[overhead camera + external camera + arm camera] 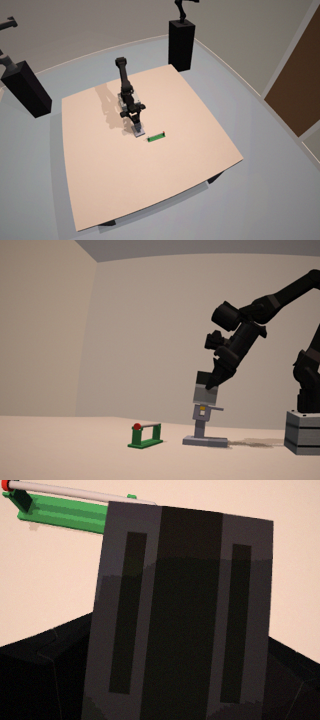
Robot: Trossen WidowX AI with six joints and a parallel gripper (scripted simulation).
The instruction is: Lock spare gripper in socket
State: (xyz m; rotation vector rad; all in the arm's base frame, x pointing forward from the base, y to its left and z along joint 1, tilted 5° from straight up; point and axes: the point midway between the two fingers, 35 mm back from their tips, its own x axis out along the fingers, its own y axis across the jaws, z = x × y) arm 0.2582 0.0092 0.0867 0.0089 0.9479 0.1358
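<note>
The spare gripper lies 1 cm below my gripper tip. Also, from my gripper tip: cradle: 12 cm below, 11 cm to the left, 11 cm ahead; then socket: 9 cm below.
</note>
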